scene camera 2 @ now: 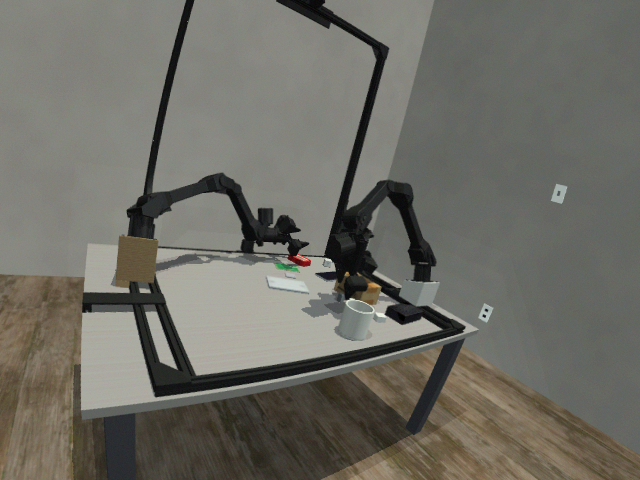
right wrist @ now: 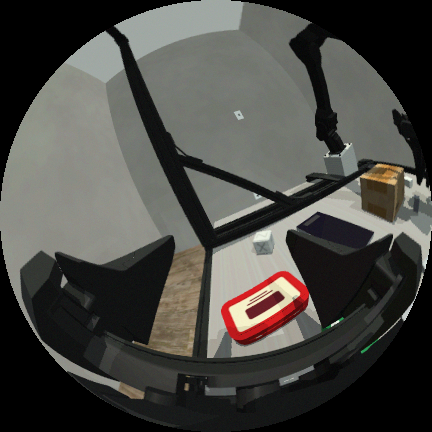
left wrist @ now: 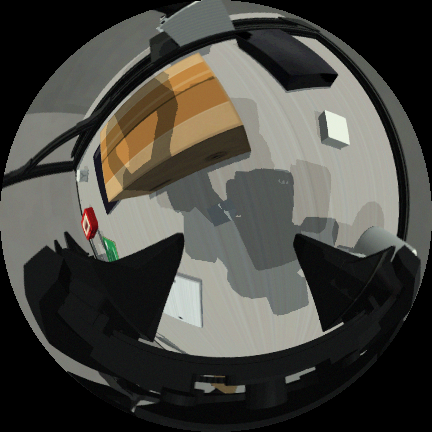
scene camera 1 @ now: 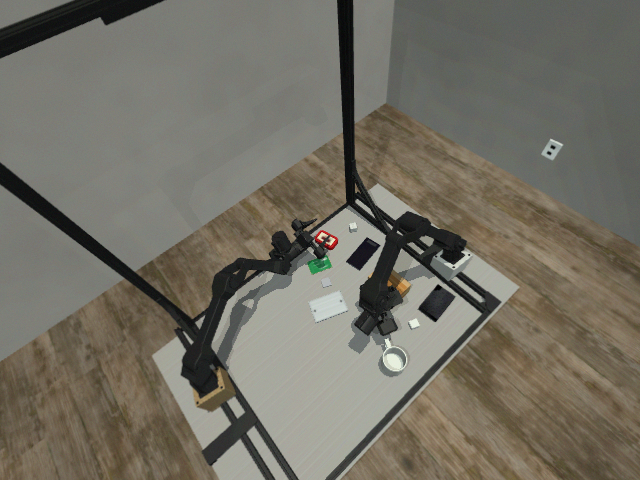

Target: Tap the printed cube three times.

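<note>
The printed cube (scene camera 1: 353, 226) (scene camera 2: 327, 262) (left wrist: 82, 174) (right wrist: 263, 242) is small and white, with dark X-like marks in the right wrist view. It stands on the table near the far corner, beyond the red case. My right gripper (scene camera 1: 321, 229) (scene camera 2: 303, 236) (right wrist: 232, 239) is open and empty. It is raised near the red case, to the left of the cube and apart from it. My left gripper (scene camera 1: 376, 326) (left wrist: 241, 239) is open and empty, pointing down above the table between the cardboard box and the mug, far from the cube.
A red case (scene camera 1: 326, 239) (right wrist: 265, 307) and a green board (scene camera 1: 319, 265) lie by the right gripper. A dark tablet (scene camera 1: 363, 253), a cardboard box (left wrist: 175, 120) (right wrist: 382, 192), a white plate (scene camera 1: 328, 306), a plain white block (scene camera 1: 413, 323) and a mug (scene camera 1: 394, 360) (scene camera 2: 356, 320) are on the table.
</note>
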